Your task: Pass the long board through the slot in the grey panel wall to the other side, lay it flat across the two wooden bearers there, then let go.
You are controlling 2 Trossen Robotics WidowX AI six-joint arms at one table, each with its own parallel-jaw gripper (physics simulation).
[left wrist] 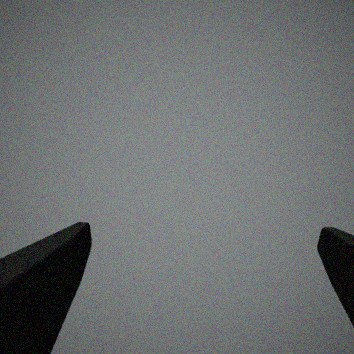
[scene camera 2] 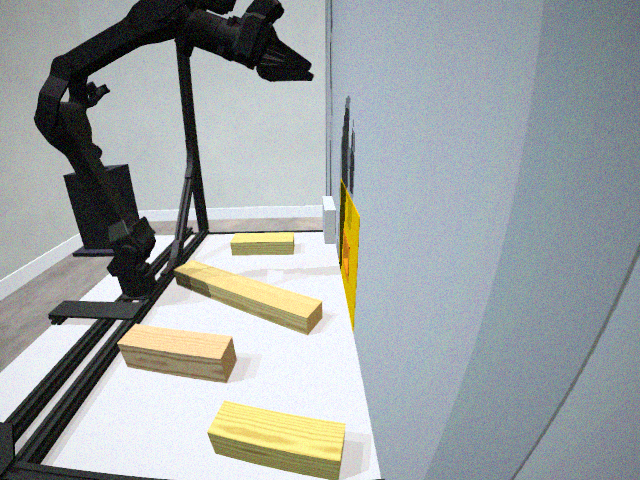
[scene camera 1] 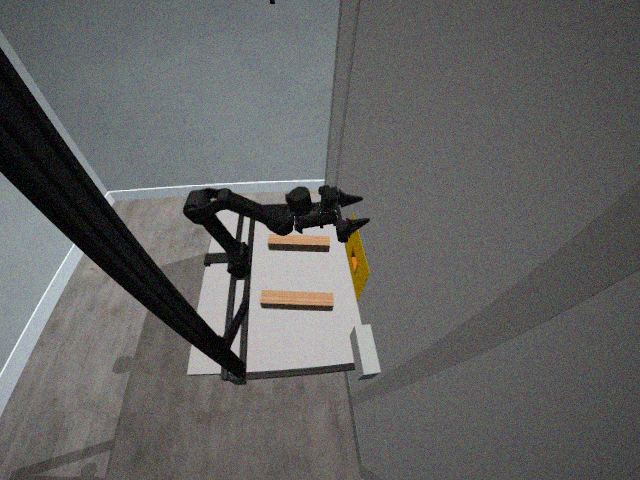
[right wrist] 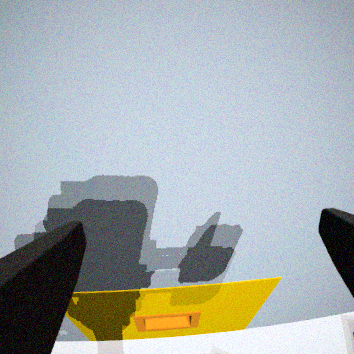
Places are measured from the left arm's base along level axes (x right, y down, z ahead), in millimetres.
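Pixels of known places: left gripper, fingertip midpoint: (left wrist: 206, 236) (scene camera 1: 366, 208); right gripper, fingertip midpoint: (scene camera 2: 312, 73) (right wrist: 203, 226); left arm's base, link origin: (scene camera 1: 240, 272); right arm's base, link origin: (scene camera 2: 139, 291).
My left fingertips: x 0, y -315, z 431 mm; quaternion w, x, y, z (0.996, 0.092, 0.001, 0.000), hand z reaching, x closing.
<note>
Ahead of a thing's pixels: the offset from my left fingertips to its top centre. "*": to the spot under its first point.
The long board {dx -1, dy +296, dz +264 mm} (scene camera 2: 248, 297) lies slantwise on the white table in scene camera 2, one end toward the wall. The grey panel wall (scene camera 1: 465, 232) (scene camera 2: 439, 180) (right wrist: 200, 100) has a yellow patch (scene camera 1: 362, 273) (scene camera 2: 352, 294) (right wrist: 245, 300) around an orange-rimmed slot {* dx +12, dy +271, dz +7 mm} (scene camera 1: 354, 262) (scene camera 2: 346, 258) (right wrist: 167, 322). Across the wall, two wooden bearers {dx -128, dy +287, dz -197 mm} (scene camera 1: 298, 241) {dx +134, dy +287, dz -218 mm} (scene camera 1: 296, 298) lie roughly parallel, apart. My left gripper (scene camera 1: 365, 209) (left wrist: 206, 236) is open and empty, above the table near the wall. My right gripper (scene camera 2: 311, 72) (right wrist: 203, 226) is open and empty, high above the table, facing the wall.
In scene camera 2, several wooden blocks {dx +237, dy +296, dz +249 mm} (scene camera 2: 262, 243) {dx -179, dy +284, dz +326 mm} (scene camera 2: 178, 353) {dx -314, dy +290, dz +162 mm} (scene camera 2: 279, 439) lie around the board. A pale upright block (scene camera 1: 367, 351) (scene camera 2: 329, 219) stands at the wall. Dark frame rails (scene camera 1: 247, 310) (scene camera 2: 77, 377) run along both tables, with dark posts (scene camera 1: 103, 222) (scene camera 2: 190, 124) rising.
</note>
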